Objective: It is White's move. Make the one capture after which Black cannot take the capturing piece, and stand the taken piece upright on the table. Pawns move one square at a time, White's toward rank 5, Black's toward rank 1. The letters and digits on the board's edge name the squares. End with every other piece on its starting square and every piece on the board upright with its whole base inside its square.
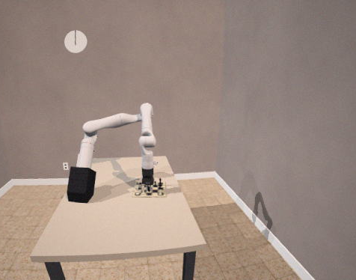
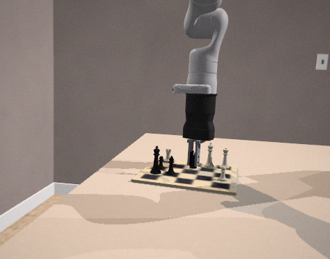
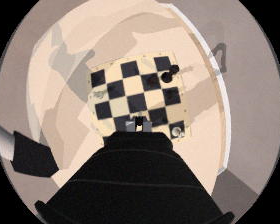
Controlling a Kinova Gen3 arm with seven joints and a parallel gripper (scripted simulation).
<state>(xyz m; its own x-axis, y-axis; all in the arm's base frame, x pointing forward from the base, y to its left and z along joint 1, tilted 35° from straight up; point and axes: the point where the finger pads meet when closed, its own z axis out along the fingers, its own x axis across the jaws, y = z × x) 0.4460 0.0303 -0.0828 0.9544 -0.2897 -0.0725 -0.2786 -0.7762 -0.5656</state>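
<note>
My gripper is now 40 mm to the right of the chessboard and 30 mm above it. The rest, counted from my hand: white queen 80 mm behind, 30 mm to the right; then black bishop 50 mm ahead, 70 mm to the left; then white king 40 mm behind, 30 mm to the right, 10 mm above.
</note>
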